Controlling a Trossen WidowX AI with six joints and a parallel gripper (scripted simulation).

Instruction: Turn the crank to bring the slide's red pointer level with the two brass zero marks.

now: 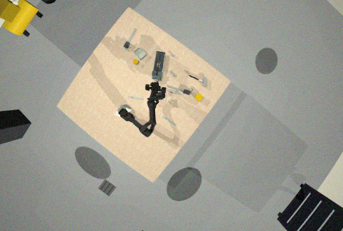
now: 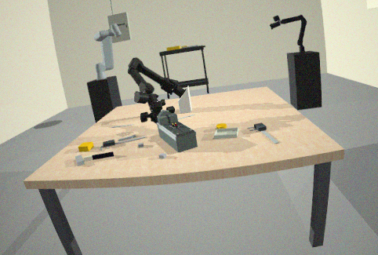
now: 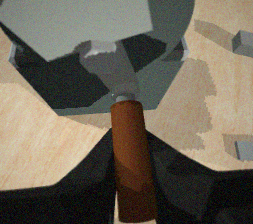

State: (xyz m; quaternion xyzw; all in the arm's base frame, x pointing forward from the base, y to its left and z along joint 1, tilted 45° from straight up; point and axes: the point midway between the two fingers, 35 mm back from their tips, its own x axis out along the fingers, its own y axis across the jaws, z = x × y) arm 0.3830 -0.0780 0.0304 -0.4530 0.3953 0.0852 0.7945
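Now: the brown crank handle 20 mm behind my gripper tip, 10 mm to the right of it and 30 mm above it. The rest, counted from my gripper tip: crank 40 mm above; red pointer 160 mm ahead, 110 mm to the left, 50 mm above; yellow disc 20 mm ahead, 300 mm to the left, 20 mm below.
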